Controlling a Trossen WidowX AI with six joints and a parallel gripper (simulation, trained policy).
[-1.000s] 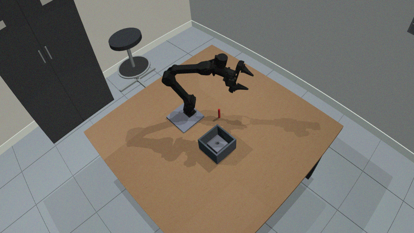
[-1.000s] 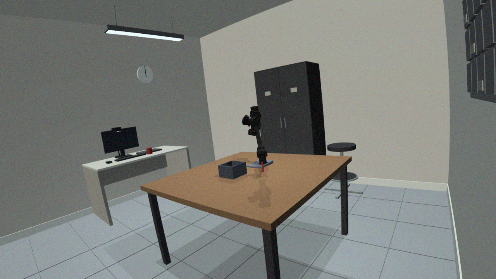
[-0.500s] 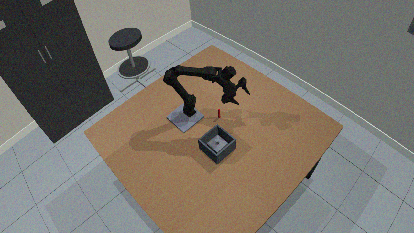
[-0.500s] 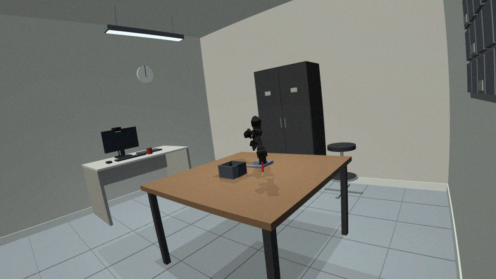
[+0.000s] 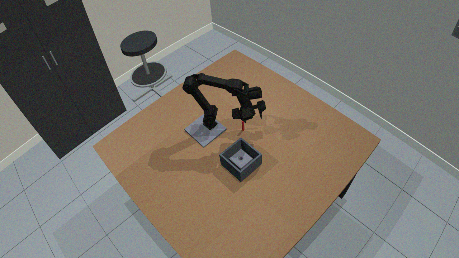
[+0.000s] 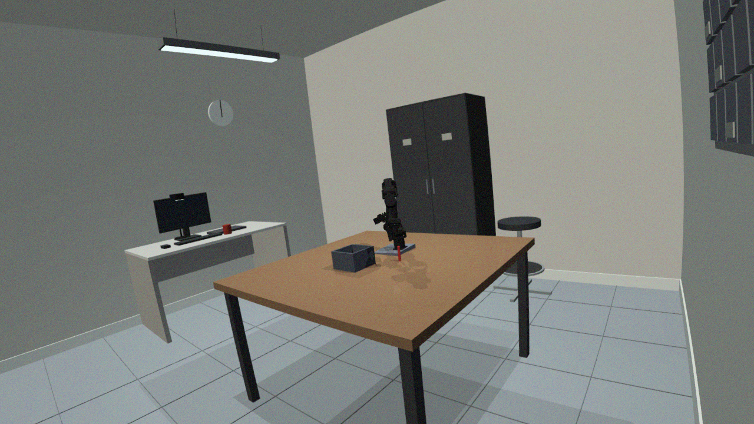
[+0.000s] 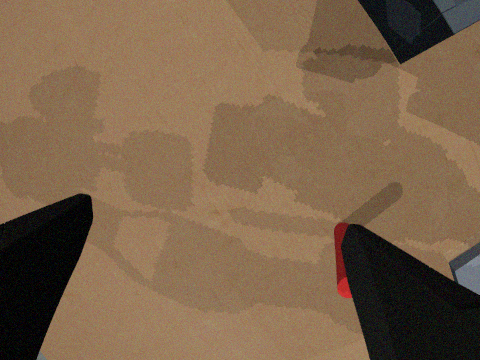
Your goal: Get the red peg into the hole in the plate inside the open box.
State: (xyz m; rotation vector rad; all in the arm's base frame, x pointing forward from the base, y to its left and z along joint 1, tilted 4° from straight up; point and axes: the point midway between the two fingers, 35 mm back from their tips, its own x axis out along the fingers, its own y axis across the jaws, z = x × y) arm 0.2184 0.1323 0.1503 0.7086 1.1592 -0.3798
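Right now my gripper tip is 9 cm above the red peg, 7 cm past it and 2 cm to the left of it. Round my gripper tip: grey plate (20 cm to the right, 9 cm ahead, 8 cm below); then dark grey box (20 cm to the right, 10 cm below, 9 cm ahead).
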